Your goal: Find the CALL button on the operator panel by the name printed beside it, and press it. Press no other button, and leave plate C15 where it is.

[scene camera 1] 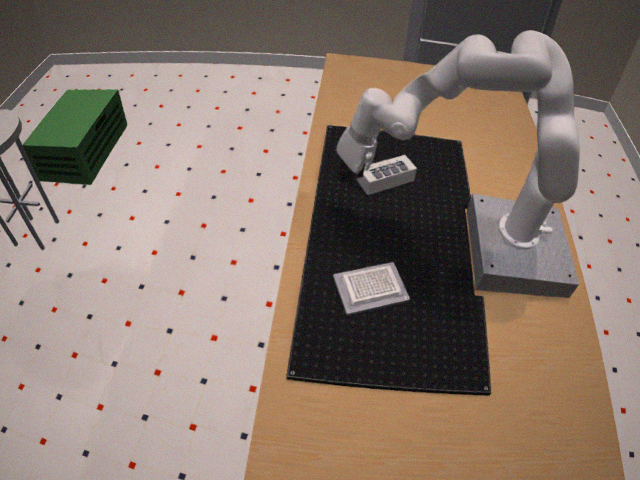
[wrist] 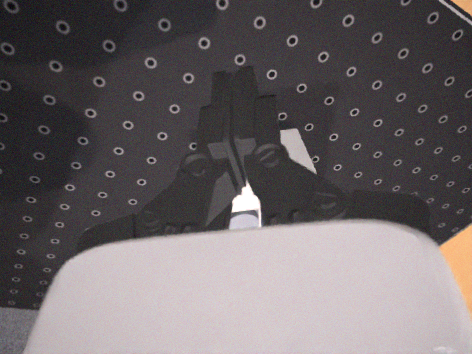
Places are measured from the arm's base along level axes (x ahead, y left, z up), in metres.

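Where they show: gripper, between the fingertips: (scene camera 1: 342,179) (wrist: 240,96); arm's base, origin of its link: (scene camera 1: 518,232).
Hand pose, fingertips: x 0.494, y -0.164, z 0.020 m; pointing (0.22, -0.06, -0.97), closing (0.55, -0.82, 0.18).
Things, the pixels of their centre, and the offset from my fingertips. "spot": a spot on its surface instead. Level surfaces: height alone.
- white operator panel, middle of its body: (wrist: 261,229) (scene camera 1: 387,174) dx -0.141, dy -0.083, dz -0.051 m
- pale round-edged patch, a spot on its surface: (wrist: 244,220) spot: dx -0.103, dy -0.047, dz -0.023 m
- Plate C15, middle of its body: (scene camera 1: 371,285) dx -0.064, dy +0.315, dz -0.060 m
- grey holder, a spot on its surface: (scene camera 1: 341,290) spot: dx +0.010, dy +0.327, dz -0.067 m
- black perforated board, height of its surface: dz -0.079 m
- wooden table, height of its surface: dz -0.092 m
The white operator panel (scene camera 1: 388,182) (wrist: 298,146) is a box with several dark markings along its top in the scene view. Its printed names are too small to read, so I cannot tell which button is CALL. My gripper (scene camera 1: 359,174) (wrist: 240,96) is shut and empty, pointing down at the panel's left end in the scene view; I cannot tell whether it touches. In the wrist view the fingers hide most of the panel; a pale round-edged patch (wrist: 244,220) shows between their bases. Plate C15 (scene camera 1: 372,284), white with a grid, lies on a grey holder (scene camera 1: 341,290), well apart from the gripper.
Panel and holder stand on a black perforated board (scene camera 1: 392,351) (wrist: 75,130) on the wooden table (scene camera 1: 361,434). The arm's grey base block (scene camera 1: 522,281) is at the board's right. A green crate (scene camera 1: 72,118) and a stool (scene camera 1: 7,129) stand on the floor at left.
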